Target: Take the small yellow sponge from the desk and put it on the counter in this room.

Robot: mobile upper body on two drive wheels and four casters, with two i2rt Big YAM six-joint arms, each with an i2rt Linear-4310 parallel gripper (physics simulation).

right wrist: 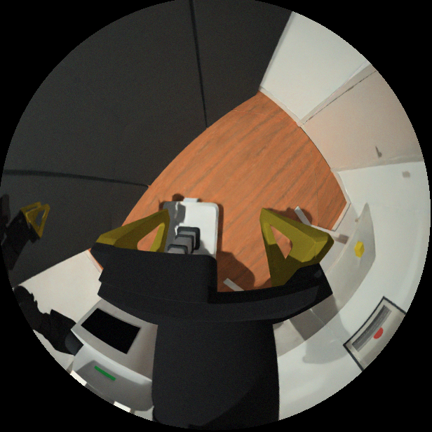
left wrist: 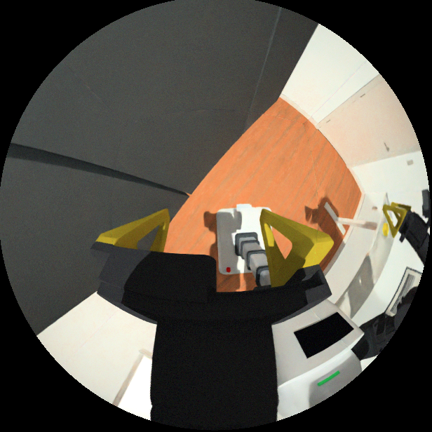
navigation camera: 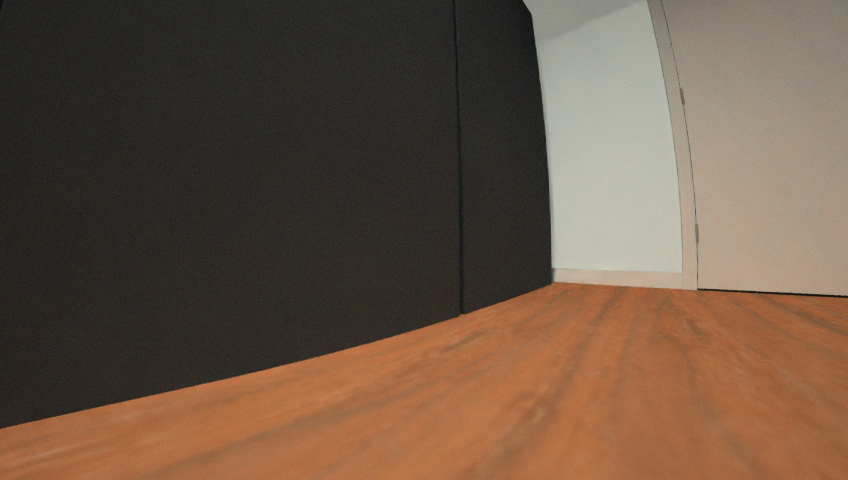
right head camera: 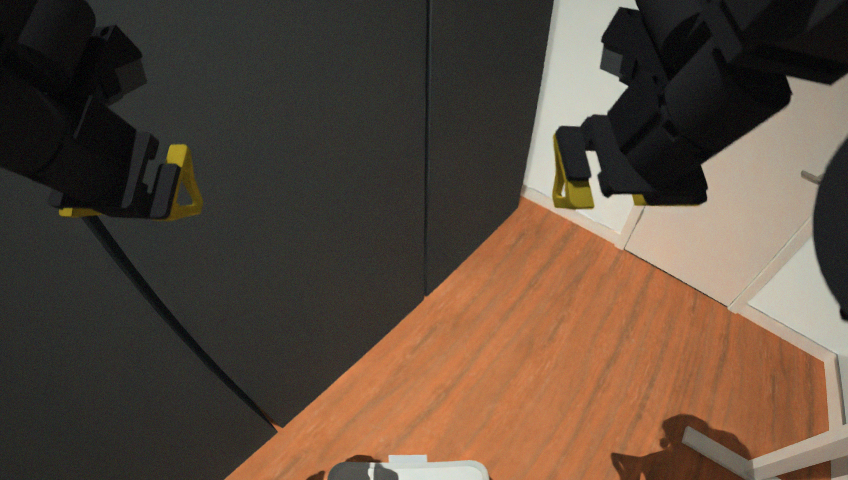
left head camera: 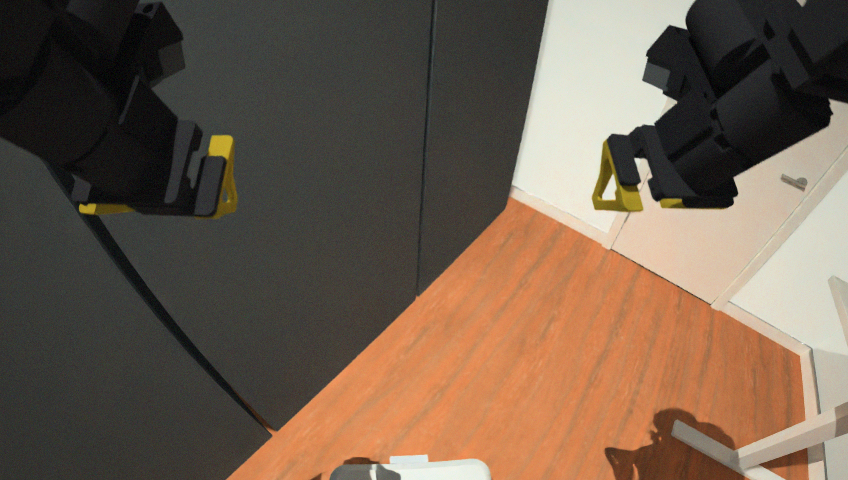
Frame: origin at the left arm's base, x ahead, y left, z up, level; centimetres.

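Seen in the pictures: left gripper, fingertip midpoint: [right head camera: 165, 206] [left head camera: 192, 203]; right gripper, fingertip midpoint: [right head camera: 596, 200] [left head camera: 629, 202].
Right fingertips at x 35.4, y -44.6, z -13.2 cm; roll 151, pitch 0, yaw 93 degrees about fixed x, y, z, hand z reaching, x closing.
A point is followed by its place in that frame.
The small yellow sponge [left wrist: 385, 229] [right wrist: 359, 249] lies on the pale desk [left wrist: 367, 260] [right wrist: 367, 225] at the right of both wrist views. It does not show in the head views. My left gripper [left head camera: 158, 208] [right head camera: 132, 212] [left wrist: 214, 213] is open and empty, raised in front of the dark panel. My right gripper [left head camera: 654, 208] {x 35.4, y -44.6, z -13.2 cm} [right head camera: 624, 205] {x 35.4, y -44.6, z -13.2 cm} [right wrist: 214, 213] is open and empty, raised, well apart from the sponge. I cannot make out a counter; whether the tall dark surface belongs to one is unclear.
A tall dark grey panel [left head camera: 321, 178] {x 85.2, y -1.9, z -45.3 cm} [right head camera: 297, 178] {x 80.9, y 1.9, z -41.6 cm} [navigation camera: 267, 178] {x 74.7, y 7.5, z -106.2 cm} stands close in front and to the left. A pale door [left head camera: 702, 237] {x 117.1, y -190.4, z -101.3 cm} [navigation camera: 773, 148] {x 125.8, y -180.7, z -73.8 cm} and white wall [navigation camera: 612, 148] {x 173.8, y -130.1, z -58.9 cm} are at the right. A desk foot [left head camera: 702, 443] stands on the wooden floor [left head camera: 535, 356] {x 80.4, y -84.3, z -141.0 cm} at the lower right.
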